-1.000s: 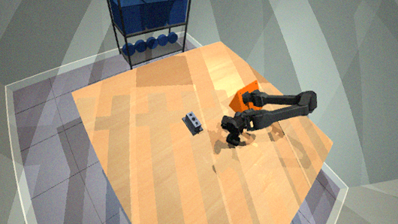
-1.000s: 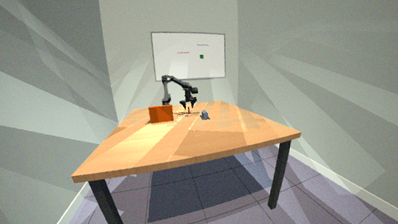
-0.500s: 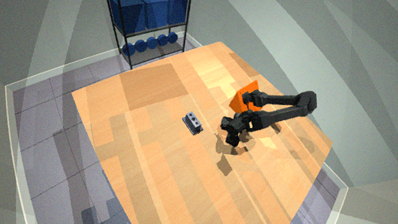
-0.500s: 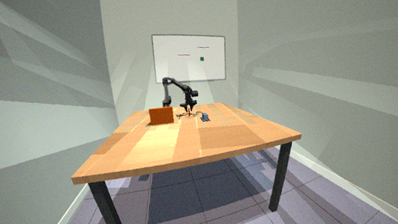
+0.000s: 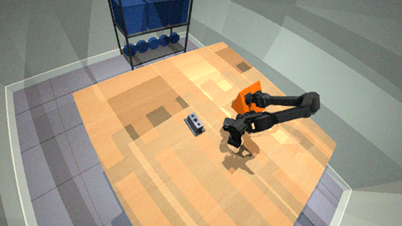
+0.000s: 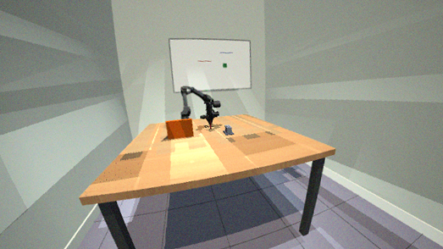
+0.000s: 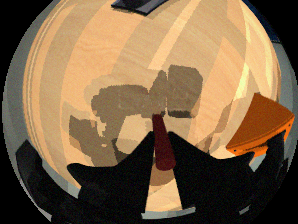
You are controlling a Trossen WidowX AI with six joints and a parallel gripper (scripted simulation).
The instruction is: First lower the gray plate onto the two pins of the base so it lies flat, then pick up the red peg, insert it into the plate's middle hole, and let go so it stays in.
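Right now the gray plate is 120 mm ahead of my gripper tip and 190 mm to the right of it. From my gripper tip the other things lie so: red peg right at my gripper tip; base 120 mm ahead, 190 mm to the right, 30 mm below.
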